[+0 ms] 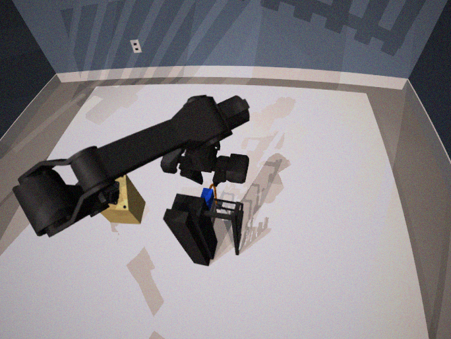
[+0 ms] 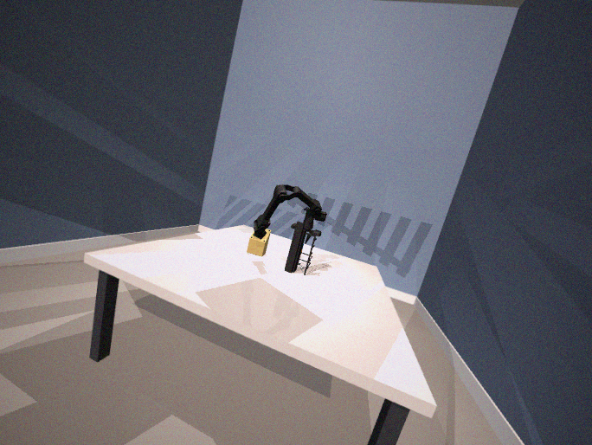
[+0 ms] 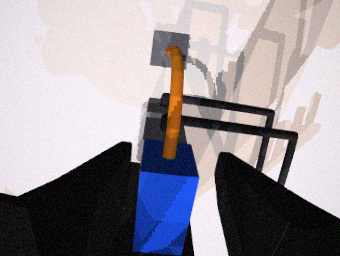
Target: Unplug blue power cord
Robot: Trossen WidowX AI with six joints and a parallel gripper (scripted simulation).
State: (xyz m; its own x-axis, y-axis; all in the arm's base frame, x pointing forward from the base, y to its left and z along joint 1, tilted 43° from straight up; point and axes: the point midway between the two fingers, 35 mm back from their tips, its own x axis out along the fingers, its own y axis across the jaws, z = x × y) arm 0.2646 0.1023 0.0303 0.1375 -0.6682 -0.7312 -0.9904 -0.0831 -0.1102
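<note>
Now: gripper tip 5 cm to the left of the blue plug and 1 cm above it.
</note>
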